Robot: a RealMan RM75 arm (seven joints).
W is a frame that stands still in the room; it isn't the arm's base.
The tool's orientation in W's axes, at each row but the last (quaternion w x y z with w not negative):
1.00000 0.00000 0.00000 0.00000
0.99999 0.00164 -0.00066 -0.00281
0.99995 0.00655 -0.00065 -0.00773
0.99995 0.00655 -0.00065 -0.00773
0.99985 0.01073 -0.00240 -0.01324
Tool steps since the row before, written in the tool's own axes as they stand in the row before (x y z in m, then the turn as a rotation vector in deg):
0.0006 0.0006 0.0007 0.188 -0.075 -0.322
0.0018 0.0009 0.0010 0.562 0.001 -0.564
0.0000 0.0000 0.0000 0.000 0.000 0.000
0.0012 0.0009 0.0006 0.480 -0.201 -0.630
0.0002 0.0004 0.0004 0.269 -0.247 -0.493
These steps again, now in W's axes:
0.0006 0.0006 0.0007 0.188 -0.075 -0.322
0.0018 0.0009 0.0010 0.563 0.000 -0.563
0.0000 0.0000 0.0000 0.000 0.000 0.000
0.0012 0.0009 0.0006 0.478 -0.200 -0.632
0.0002 0.0004 0.0004 0.265 -0.243 -0.497

